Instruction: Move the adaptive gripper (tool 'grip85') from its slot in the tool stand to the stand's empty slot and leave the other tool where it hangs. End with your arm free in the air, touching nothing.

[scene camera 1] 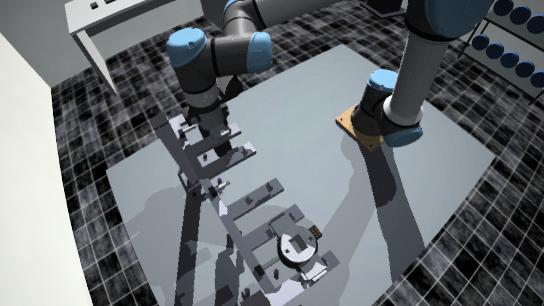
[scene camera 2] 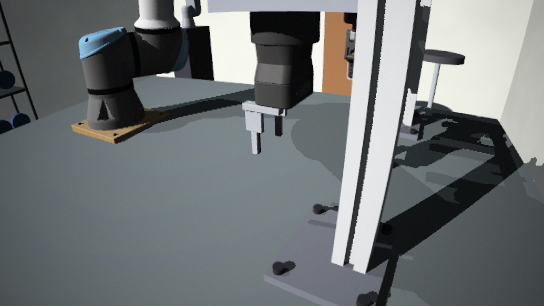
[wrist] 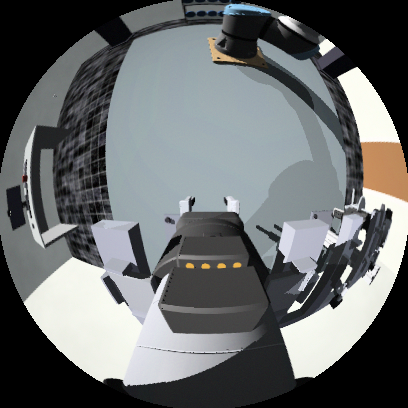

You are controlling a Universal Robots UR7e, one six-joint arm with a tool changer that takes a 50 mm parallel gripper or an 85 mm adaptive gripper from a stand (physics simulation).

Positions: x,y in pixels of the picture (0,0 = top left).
Labels:
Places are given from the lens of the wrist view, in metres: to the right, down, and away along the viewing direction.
parallel gripper (wrist: 203,239): 0.00, 0.01, 0.05
tool stand (wrist: 301,241): 0.05, 0.02, 0.05

